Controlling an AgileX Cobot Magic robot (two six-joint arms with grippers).
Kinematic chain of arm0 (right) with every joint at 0, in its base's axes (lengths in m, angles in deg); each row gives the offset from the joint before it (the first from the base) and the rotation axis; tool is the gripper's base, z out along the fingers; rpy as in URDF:
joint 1: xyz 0 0 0.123 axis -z
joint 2: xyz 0 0 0 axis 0.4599 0.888 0
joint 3: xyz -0.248 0.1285 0.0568 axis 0.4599 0.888 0
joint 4: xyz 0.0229 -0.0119 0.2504 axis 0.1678 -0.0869 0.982
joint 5: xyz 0 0 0 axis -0.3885 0.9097 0.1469
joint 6: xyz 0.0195 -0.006 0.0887 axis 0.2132 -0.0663 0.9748
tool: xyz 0 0 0 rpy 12.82 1.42 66.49
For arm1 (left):
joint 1: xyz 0 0 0.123 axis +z
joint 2: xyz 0 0 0 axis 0.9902 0.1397 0
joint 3: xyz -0.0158 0.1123 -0.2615 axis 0.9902 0.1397 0
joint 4: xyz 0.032 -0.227 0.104 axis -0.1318 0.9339 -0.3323
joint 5: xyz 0 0 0 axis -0.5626 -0.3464 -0.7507
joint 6: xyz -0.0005 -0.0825 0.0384 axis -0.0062 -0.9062 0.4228
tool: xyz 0 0 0 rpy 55.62 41.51 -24.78
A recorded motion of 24 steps. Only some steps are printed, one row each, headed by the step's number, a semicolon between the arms.
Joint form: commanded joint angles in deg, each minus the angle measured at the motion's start. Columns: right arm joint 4, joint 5, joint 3, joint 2, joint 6, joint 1; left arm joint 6, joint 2, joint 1, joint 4, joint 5, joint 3.
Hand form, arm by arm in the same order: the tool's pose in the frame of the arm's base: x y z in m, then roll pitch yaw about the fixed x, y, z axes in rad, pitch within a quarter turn. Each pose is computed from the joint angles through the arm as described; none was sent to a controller.
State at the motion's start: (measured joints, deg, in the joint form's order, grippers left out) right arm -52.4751 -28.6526 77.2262 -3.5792 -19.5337 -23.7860; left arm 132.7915 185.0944 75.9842 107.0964 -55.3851 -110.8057
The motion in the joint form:
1: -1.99 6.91 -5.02 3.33 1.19 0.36; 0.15 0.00 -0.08 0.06 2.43 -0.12
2: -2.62 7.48 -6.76 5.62 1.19 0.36; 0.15 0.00 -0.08 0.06 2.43 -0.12
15: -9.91 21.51 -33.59 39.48 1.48 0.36; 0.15 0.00 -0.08 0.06 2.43 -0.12
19: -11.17 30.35 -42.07 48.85 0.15 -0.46; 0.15 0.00 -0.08 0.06 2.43 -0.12
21: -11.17 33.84 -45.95 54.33 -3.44 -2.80; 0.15 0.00 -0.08 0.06 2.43 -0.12
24: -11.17 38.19 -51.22 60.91 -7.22 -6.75; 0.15 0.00 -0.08 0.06 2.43 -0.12
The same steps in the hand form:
1: 0.0484 -0.0016 0.2714 0.6194 1.0028 0.6548; 0.3001 -0.0830 0.1063 -3.0940 0.6001 1.7149
2: 0.0521 -0.0016 0.2785 0.6286 1.0246 0.6606; 0.3001 -0.0830 0.1063 -3.0940 0.6001 1.7149
15: 0.1485 -0.0089 0.3587 1.2881 1.3343 1.2413; 0.3001 -0.0830 0.1063 -3.0940 0.6001 1.7149
19: 0.1852 -0.0117 0.3683 2.0821 1.3633 2.0007; 0.3001 -0.0830 0.1063 -3.0940 0.6001 1.7149
21: 0.2081 -0.0057 0.3673 2.5946 1.3498 2.5386; 0.3001 -0.0830 0.1063 -3.0940 0.6001 1.7149
24: 0.2358 0.0087 0.3665 2.9884 1.2822 2.9880; 0.3001 -0.0830 0.1063 -3.0940 0.6001 1.7149

